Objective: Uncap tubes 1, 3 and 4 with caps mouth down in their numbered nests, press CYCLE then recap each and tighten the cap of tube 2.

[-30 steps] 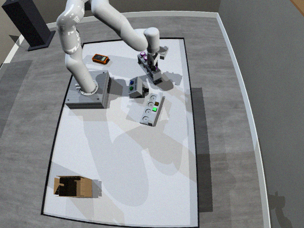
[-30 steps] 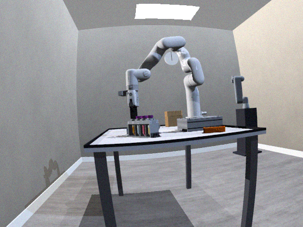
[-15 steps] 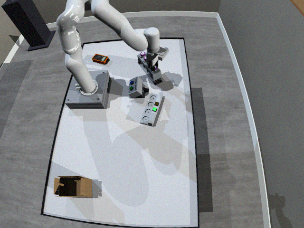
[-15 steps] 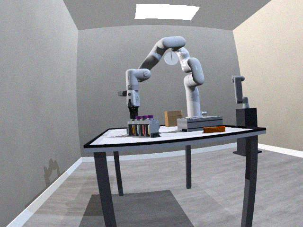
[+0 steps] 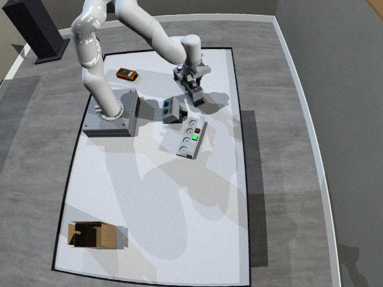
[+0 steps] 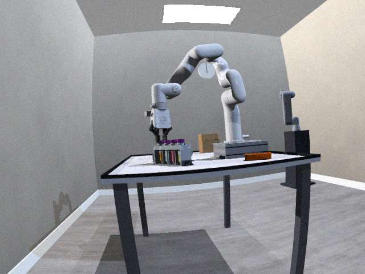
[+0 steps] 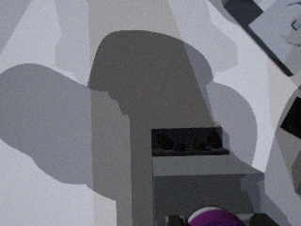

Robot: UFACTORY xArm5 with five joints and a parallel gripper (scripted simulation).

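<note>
My gripper is now 150 mm past the green key, 120 mm to the left of it and 60 mm above it. Also, from my hand: blue key (150 mm behind, 70 mm to the right, 60 mm below); key housing (130 mm behind, 100 mm to the right, 80 mm below); cardboard box (730 mm to the right, 450 mm behind, 60 mm below).
</note>
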